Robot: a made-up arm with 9 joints. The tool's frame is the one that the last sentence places.
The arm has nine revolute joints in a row. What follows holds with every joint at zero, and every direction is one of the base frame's.
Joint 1 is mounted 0.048 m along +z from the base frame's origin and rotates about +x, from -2.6 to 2.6 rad.
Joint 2 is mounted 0.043 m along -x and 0.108 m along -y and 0.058 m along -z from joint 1 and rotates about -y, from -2.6 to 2.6 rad.
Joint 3 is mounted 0.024 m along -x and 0.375 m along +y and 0.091 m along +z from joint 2 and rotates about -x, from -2.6 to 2.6 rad.
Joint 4 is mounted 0.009 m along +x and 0.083 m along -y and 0.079 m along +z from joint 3 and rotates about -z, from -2.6 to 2.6 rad.
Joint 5 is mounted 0.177 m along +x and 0.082 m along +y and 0.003 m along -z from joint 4 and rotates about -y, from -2.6 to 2.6 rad.
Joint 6 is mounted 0.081 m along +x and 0.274 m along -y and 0.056 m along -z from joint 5 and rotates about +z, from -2.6 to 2.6 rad.
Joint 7 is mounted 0.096 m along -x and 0.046 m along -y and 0.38 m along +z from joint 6 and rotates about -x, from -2.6 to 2.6 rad.
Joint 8 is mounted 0.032 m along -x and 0.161 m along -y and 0.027 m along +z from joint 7 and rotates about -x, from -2.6 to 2.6 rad.
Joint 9 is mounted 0.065 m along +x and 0.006 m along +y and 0.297 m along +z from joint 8 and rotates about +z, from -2.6 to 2.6 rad.
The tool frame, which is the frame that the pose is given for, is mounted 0.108 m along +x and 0.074 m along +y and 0.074 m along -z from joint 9; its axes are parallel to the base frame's.
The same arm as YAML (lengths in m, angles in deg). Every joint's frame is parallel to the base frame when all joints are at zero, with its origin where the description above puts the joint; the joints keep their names.
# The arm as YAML. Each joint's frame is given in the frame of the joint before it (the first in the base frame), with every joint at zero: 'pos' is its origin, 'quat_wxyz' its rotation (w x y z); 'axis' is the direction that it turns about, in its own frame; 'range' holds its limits. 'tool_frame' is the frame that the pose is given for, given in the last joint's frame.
length_unit: m
angle_unit: deg
joints:
  - joint: joint 1
    pos: [0.0, 0.0, 0.048]
    quat_wxyz: [1.0, 0.0, 0.0, 0.0]
    axis: "+x"
    range: [-148.97, 148.97]
  - joint: joint 2
    pos: [-0.043, -0.108, -0.058]
    quat_wxyz: [1.0, 0.0, 0.0, 0.0]
    axis: "-y"
    range: [-148.97, 148.97]
  - joint: joint 3
    pos: [-0.024, 0.375, 0.091]
    quat_wxyz: [1.0, 0.0, 0.0, 0.0]
    axis: "-x"
    range: [-148.97, 148.97]
  - joint: joint 4
    pos: [0.009, -0.083, 0.079]
    quat_wxyz: [1.0, 0.0, 0.0, 0.0]
    axis: "-z"
    range: [-148.97, 148.97]
  - joint: joint 5
    pos: [0.177, 0.082, -0.003]
    quat_wxyz: [1.0, 0.0, 0.0, 0.0]
    axis: "-y"
    range: [-148.97, 148.97]
  - joint: joint 6
    pos: [0.081, -0.274, -0.056]
    quat_wxyz: [1.0, 0.0, 0.0, 0.0]
    axis: "+z"
    range: [-148.97, 148.97]
  - joint: joint 7
    pos: [-0.096, -0.046, 0.38]
    quat_wxyz: [1.0, 0.0, 0.0, 0.0]
    axis: "-x"
    range: [-148.97, 148.97]
  - joint: joint 8
    pos: [-0.032, -0.161, 0.027]
    quat_wxyz: [1.0, 0.0, 0.0, 0.0]
    axis: "-x"
    range: [-148.97, 148.97]
  - joint: joint 9
    pos: [0.065, 0.006, 0.297]
    quat_wxyz: [1.0, 0.0, 0.0, 0.0]
    axis: "+z"
    range: [-148.97, 148.97]
tool_frame:
  pos: [0.108, 0.074, -0.074]
  quat_wxyz: [1.0, 0.0, 0.0, 0.0]

